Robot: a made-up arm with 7 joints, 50 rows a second.
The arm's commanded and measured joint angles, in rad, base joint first. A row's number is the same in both.
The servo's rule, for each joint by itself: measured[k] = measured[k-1] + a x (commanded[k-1-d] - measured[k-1]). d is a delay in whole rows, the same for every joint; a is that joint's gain. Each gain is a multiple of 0.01, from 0.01 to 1. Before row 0 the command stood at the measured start. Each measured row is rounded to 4 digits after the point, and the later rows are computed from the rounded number. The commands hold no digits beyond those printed.
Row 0, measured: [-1.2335 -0.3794 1.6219 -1.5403 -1.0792 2.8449 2.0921]
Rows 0 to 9, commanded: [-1.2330 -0.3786 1.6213 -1.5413 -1.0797 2.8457 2.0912]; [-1.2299 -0.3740 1.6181 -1.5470 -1.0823 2.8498 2.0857]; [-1.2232 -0.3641 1.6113 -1.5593 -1.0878 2.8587 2.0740]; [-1.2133 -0.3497 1.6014 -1.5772 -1.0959 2.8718 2.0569]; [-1.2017 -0.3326 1.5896 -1.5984 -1.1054 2.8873 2.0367]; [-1.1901 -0.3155 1.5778 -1.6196 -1.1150 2.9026 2.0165]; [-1.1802 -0.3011 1.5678 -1.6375 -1.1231 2.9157 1.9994]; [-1.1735 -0.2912 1.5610 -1.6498 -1.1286 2.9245 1.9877]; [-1.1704 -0.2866 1.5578 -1.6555 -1.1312 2.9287 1.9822]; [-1.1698 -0.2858 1.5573 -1.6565 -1.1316 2.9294 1.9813]
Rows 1 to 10, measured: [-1.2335 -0.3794 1.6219 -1.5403 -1.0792 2.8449 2.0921]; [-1.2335 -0.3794 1.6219 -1.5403 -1.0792 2.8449 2.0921]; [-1.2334 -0.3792 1.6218 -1.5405 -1.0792 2.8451 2.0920]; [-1.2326 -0.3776 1.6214 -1.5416 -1.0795 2.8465 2.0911]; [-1.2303 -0.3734 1.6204 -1.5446 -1.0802 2.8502 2.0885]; [-1.2262 -0.3661 1.6185 -1.5501 -1.0816 2.8567 2.0838]; [-1.2203 -0.3557 1.6156 -1.5583 -1.0837 2.8659 2.0767]; [-1.2131 -0.3432 1.6118 -1.5687 -1.0865 2.8769 2.0677]; [-1.2052 -0.3301 1.6074 -1.5804 -1.0898 2.8885 2.0575]; [-1.1976 -0.3180 1.6028 -1.5922 -1.0933 2.8993 2.0470]
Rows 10 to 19, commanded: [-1.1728 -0.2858 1.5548 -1.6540 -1.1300 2.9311 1.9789]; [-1.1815 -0.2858 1.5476 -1.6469 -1.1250 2.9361 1.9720]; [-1.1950 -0.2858 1.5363 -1.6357 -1.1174 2.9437 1.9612]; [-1.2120 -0.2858 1.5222 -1.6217 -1.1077 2.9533 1.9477]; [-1.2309 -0.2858 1.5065 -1.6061 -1.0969 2.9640 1.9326]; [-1.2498 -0.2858 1.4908 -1.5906 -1.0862 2.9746 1.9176]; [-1.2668 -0.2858 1.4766 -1.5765 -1.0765 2.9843 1.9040]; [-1.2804 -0.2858 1.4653 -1.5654 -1.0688 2.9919 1.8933]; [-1.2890 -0.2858 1.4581 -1.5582 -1.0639 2.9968 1.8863]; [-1.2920 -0.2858 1.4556 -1.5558 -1.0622 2.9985 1.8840]
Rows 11 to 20, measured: [-1.1911 -0.3083 1.5983 -1.6030 -1.0967 2.9081 2.0373]; [-1.1860 -0.3013 1.5942 -1.6121 -1.0998 2.9145 2.0289]; [-1.1828 -0.2965 1.5903 -1.6192 -1.1025 2.9195 2.0214]; [-1.1825 -0.2932 1.5860 -1.6239 -1.1045 2.9245 2.0140]; [-1.1855 -0.2909 1.5810 -1.6259 -1.1057 2.9303 2.0061]; [-1.1919 -0.2893 1.5751 -1.6252 -1.1059 2.9372 1.9973]; [-1.2013 -0.2882 1.5682 -1.6220 -1.1051 2.9452 1.9876]; [-1.2129 -0.2875 1.5605 -1.6167 -1.1034 2.9540 1.9771]; [-1.2258 -0.2870 1.5521 -1.6099 -1.1010 2.9631 1.9661]; [-1.2389 -0.2866 1.5434 -1.6023 -1.0981 2.9717 1.9552]
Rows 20 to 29, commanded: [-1.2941 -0.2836 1.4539 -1.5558 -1.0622 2.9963 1.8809]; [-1.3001 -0.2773 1.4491 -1.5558 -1.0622 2.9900 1.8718]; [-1.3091 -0.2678 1.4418 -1.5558 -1.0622 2.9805 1.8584]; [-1.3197 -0.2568 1.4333 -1.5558 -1.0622 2.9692 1.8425]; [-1.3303 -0.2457 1.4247 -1.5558 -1.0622 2.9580 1.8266]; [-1.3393 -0.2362 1.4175 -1.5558 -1.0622 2.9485 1.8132]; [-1.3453 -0.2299 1.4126 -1.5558 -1.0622 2.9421 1.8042]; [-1.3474 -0.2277 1.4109 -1.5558 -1.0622 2.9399 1.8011]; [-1.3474 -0.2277 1.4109 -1.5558 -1.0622 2.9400 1.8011]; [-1.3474 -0.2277 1.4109 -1.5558 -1.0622 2.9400 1.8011]
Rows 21 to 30, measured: [-1.2509 -0.2864 1.5349 -1.5948 -1.0950 2.9792 1.9449]; [-1.2608 -0.2862 1.5270 -1.5882 -1.0920 2.9850 1.9358]; [-1.2688 -0.2854 1.5197 -1.5827 -1.0893 2.9884 1.9276]; [-1.2763 -0.2829 1.5126 -1.5781 -1.0869 2.9889 1.9192]; [-1.2842 -0.2782 1.5055 -1.5743 -1.0847 2.9864 1.9101]; [-1.2927 -0.2716 1.4983 -1.5712 -1.0827 2.9812 1.9000]; [-1.3017 -0.2636 1.4909 -1.5686 -1.0809 2.9742 1.8890]; [-1.3107 -0.2551 1.4836 -1.5664 -1.0792 2.9665 1.8776]; [-1.3190 -0.2473 1.4765 -1.5646 -1.0777 2.9592 1.8666]; [-1.3258 -0.2412 1.4699 -1.5631 -1.0763 2.9534 1.8568]
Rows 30 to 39, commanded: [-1.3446 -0.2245 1.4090 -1.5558 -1.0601 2.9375 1.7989]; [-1.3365 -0.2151 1.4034 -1.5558 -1.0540 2.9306 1.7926]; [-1.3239 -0.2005 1.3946 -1.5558 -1.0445 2.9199 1.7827]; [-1.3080 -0.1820 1.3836 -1.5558 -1.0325 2.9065 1.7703]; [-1.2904 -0.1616 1.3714 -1.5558 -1.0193 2.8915 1.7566]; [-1.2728 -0.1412 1.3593 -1.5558 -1.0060 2.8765 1.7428]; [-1.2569 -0.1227 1.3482 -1.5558 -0.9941 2.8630 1.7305]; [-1.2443 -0.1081 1.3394 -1.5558 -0.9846 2.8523 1.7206]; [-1.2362 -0.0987 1.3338 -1.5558 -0.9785 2.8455 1.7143]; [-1.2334 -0.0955 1.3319 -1.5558 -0.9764 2.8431 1.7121]
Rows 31 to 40, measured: [-1.3310 -0.2370 1.4640 -1.5619 -1.0750 2.9494 1.8484]; [-1.3349 -0.2341 1.4587 -1.5609 -1.0738 2.9466 1.8413]; [-1.3372 -0.2311 1.4537 -1.5600 -1.0726 2.9439 1.8349]; [-1.3370 -0.2261 1.4487 -1.5593 -1.0709 2.9399 1.8286]; [-1.3339 -0.2182 1.4433 -1.5587 -1.0685 2.9339 1.8217]; [-1.3277 -0.2070 1.4373 -1.5582 -1.0653 2.9257 1.8140]; [-1.3187 -0.1929 1.4307 -1.5578 -1.0612 2.9154 1.8054]; [-1.3077 -0.1769 1.4236 -1.5575 -1.0562 2.9037 1.7960]; [-1.2955 -0.1601 1.4161 -1.5572 -1.0506 2.8915 1.7862]; [-1.2832 -0.1440 1.4084 -1.5570 -1.0447 2.8797 1.7764]
